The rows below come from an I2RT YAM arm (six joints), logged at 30 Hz.
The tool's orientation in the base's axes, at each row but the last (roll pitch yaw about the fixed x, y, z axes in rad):
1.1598 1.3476 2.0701
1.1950 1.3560 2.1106
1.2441 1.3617 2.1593
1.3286 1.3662 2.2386
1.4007 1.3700 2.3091
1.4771 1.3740 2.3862
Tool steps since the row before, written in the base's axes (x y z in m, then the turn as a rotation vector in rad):
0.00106 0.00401 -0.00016 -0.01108 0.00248 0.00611
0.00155 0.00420 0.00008 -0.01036 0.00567 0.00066
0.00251 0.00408 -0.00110 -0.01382 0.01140 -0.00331
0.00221 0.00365 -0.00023 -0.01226 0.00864 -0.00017
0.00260 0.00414 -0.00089 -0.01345 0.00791 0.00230
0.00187 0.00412 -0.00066 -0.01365 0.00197 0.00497
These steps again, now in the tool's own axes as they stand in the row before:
0.00082 0.00152 0.00377 -0.00430 0.01134 -0.00437
0.00052 0.00129 0.00426 0.00153 0.01158 -0.00185
0.00149 0.00024 0.00468 0.00680 0.01690 0.00027
0.00053 0.00042 0.00422 0.00309 0.01466 -0.00078
0.00113 0.00030 0.00483 0.00072 0.01563 -0.00201
0.00093 0.00090 0.00438 -0.00267 0.01273 -0.00676

